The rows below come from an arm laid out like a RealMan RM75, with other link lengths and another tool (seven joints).
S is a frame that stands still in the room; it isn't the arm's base.
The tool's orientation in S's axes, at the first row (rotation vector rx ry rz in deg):
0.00 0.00 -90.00
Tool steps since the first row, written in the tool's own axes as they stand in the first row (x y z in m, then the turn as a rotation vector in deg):
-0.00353 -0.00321 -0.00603 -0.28 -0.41 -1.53
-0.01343 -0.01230 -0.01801 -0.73 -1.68 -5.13
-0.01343 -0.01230 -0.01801 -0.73 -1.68 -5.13
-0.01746 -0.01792 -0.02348 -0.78 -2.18 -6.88
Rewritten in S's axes. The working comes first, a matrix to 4 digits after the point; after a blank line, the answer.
The tool's axes in the first row as the columns of a matrix, in S's axes (used below as rounded here):
0.0000 1.0000 0.0000
-1.0000 0.0000 0.0000
0.0000 0.0000 1.0000

-0.00321 0.00353 -0.00603 -0.41 0.28 -1.53
-0.01230 0.01343 -0.01801 -1.68 0.73 -5.13
-0.01230 0.01343 -0.01801 -1.68 0.73 -5.13
-0.01792 0.01746 -0.02348 -2.18 0.78 -6.88

